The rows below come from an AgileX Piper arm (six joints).
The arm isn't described. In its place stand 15 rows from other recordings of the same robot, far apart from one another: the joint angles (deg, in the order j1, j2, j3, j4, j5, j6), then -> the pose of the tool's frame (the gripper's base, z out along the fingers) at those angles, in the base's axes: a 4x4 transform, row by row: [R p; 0 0 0 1], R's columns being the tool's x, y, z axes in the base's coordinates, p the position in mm.
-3.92, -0.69, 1.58, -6.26, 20.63, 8.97 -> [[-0.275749, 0.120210, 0.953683, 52.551], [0.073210, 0.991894, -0.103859, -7.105], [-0.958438, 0.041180, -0.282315, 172.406], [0, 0, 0, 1]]
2.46, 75.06, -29.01, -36.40, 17.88, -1.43 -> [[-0.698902, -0.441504, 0.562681, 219.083], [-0.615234, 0.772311, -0.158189, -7.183], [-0.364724, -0.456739, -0.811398, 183.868], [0, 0, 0, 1]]
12.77, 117.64, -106.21, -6.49, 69.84, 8.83 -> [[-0.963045, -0.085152, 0.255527, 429.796], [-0.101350, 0.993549, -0.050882, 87.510], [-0.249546, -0.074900, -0.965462, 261.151], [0, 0, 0, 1]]
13.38, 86.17, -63.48, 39.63, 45.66, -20.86 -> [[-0.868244, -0.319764, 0.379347, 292.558], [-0.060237, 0.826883, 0.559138, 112.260], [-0.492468, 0.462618, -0.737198, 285.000], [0, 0, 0, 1]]
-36.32, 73.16, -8.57, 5.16, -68.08, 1.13 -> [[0.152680, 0.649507, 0.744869, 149.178], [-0.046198, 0.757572, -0.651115, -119.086], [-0.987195, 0.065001, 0.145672, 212.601], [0, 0, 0, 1]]
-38.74, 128.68, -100.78, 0.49, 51.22, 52.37 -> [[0.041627, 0.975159, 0.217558, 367.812], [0.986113, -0.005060, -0.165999, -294.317], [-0.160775, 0.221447, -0.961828, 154.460], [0, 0, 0, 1]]
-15.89, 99.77, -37.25, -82.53, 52.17, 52.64 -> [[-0.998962, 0.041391, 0.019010, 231.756], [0.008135, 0.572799, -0.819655, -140.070], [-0.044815, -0.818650, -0.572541, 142.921], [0, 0, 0, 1]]
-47.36, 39.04, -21.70, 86.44, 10.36, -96.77 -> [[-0.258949, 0.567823, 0.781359, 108.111], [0.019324, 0.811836, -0.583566, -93.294], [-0.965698, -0.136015, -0.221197, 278.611], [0, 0, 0, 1]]
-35.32, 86.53, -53.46, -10.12, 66.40, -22.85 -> [[-0.979700, 0.131565, -0.151258, 192.705], [0.146216, 0.985135, -0.090161, -154.502], [0.137147, -0.110447, -0.984374, 219.037], [0, 0, 0, 1]]
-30.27, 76.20, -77.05, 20.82, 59.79, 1.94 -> [[-0.595713, 0.460322, 0.658202, 247.609], [0.591284, 0.805959, -0.028510, -112.153], [-0.543608, 0.372201, -0.752302, 385.414], [0, 0, 0, 1]]
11.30, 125.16, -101.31, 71.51, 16.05, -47.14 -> [[-0.536435, -0.227621, 0.812666, 504.046], [0.287952, 0.855791, 0.429774, 125.051], [-0.793298, 0.464555, -0.393532, 235.602], [0, 0, 0, 1]]
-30.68, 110.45, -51.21, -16.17, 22.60, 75.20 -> [[0.044960, 0.987395, 0.151755, 271.143], [0.976662, -0.011508, -0.214473, -172.189], [-0.210023, 0.157856, -0.964869, 95.669], [0, 0, 0, 1]]
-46.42, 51.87, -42.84, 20.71, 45.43, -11.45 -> [[-0.473045, 0.613046, 0.632774, 131.815], [0.580579, 0.757122, -0.299492, -105.261], [-0.662689, 0.225702, -0.714074, 308.295], [0, 0, 0, 1]]
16.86, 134.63, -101.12, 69.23, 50.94, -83.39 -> [[-0.428737, -0.882456, 0.193533, 454.686], [-0.427148, 0.386768, 0.817285, 206.833], [-0.796071, 0.267733, -0.542761, 147.071], [0, 0, 0, 1]]
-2.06, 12.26, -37.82, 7.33, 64.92, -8.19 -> [[-0.553988, -0.109200, 0.825332, 12.136], [-0.067893, 0.993984, 0.085943, 10.086], [-0.829752, -0.008423, -0.558069, 316.328], [0, 0, 0, 1]]
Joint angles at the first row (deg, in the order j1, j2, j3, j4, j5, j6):
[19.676 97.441 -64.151 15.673 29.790 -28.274]
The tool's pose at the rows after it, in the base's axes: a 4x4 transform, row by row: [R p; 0 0 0 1], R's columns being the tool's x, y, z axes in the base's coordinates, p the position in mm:
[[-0.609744, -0.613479, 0.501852, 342.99], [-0.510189, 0.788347, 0.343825, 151.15], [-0.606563, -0.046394, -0.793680, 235.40], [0, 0, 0, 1]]
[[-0.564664, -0.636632, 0.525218, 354.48], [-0.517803, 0.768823, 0.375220, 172.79], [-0.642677, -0.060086, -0.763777, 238.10], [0, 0, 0, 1]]
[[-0.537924, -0.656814, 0.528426, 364.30], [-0.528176, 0.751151, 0.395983, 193.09], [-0.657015, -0.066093, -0.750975, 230.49], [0, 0, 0, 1]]
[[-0.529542, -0.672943, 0.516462, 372.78], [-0.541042, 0.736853, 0.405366, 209.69], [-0.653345, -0.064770, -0.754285, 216.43], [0, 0, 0, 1]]
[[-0.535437, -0.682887, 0.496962, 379.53], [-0.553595, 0.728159, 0.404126, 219.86], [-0.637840, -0.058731, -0.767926, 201.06], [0, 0, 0, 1]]
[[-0.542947, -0.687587, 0.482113, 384.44], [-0.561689, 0.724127, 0.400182, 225.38], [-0.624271, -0.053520, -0.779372, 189.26], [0, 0, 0, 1]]
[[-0.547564, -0.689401, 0.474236, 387.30], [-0.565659, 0.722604, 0.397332, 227.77], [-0.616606, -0.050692, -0.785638, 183.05], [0, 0, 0, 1]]
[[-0.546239, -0.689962, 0.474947, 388.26], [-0.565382, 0.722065, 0.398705, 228.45], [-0.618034, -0.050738, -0.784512, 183.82], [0, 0, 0, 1]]
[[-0.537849, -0.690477, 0.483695, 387.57], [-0.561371, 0.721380, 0.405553, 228.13], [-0.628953, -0.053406, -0.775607, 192.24], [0, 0, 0, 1]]
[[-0.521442, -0.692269, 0.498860, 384.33], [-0.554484, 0.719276, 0.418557, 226.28], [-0.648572, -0.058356, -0.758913, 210.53], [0, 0, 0, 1]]
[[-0.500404, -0.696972, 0.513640, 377.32], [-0.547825, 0.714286, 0.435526, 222.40], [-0.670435, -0.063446, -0.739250, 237.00], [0, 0, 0, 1]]
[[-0.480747, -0.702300, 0.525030, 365.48], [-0.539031, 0.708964, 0.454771, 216.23], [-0.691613, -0.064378, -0.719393, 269.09], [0, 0, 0, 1]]
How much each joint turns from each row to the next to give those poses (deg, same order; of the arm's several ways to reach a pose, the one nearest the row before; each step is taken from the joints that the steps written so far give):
[2.280 2.035 -4.960 0.165 -1.045 -0.014]
[2.371 3.028 -4.196 0.188 -1.694 -0.014]
[2.085 3.720 -3.285 0.163 -1.651 -0.011]
[1.530 3.939 -2.684 0.135 -1.003 -0.001]
[0.766 3.394 -1.979 0.072 -0.190 0.000]
[0.316 2.415 -1.355 0.041 -0.001 -0.001]
[0.084 1.290 -0.790 0.002 0.093 0.001]
[0.007 0.143 -0.409 0.000 0.173 0.000]
[-0.014 -0.942 -0.280 0.001 0.419 -0.001]
[-0.060 -2.297 -0.272 -0.044 1.115 0.003]
[-0.104 -3.507 -0.300 -0.094 2.191 0.006]
[-0.111 -4.491 -0.292 -0.133 3.249 0.347]

